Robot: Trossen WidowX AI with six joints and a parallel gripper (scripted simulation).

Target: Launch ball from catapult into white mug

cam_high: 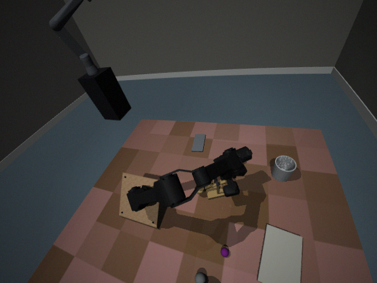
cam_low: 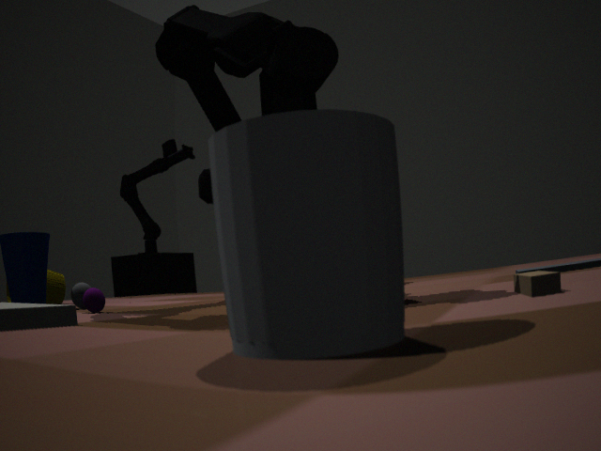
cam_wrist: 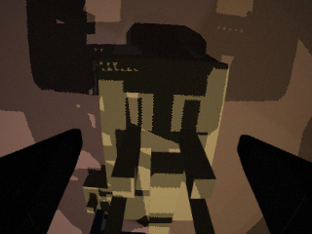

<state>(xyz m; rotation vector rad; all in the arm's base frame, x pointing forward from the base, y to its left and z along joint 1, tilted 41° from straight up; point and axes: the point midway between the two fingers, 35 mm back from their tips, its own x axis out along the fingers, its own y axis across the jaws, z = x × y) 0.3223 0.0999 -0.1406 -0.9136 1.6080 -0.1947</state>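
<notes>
Now: gripper tip 280 mm to the left of the purple ball, 40 mm short of it and 30 mm above it. From my gripper tip the other things lie so: wooden catapult: 60 mm behind, 20 mm to the right, 10 mm above; white mug: 260 mm ahead, 130 mm to the left, 10 mm below; tan block: 230 mm to the left, 70 mm ahead, 30 mm below.
</notes>
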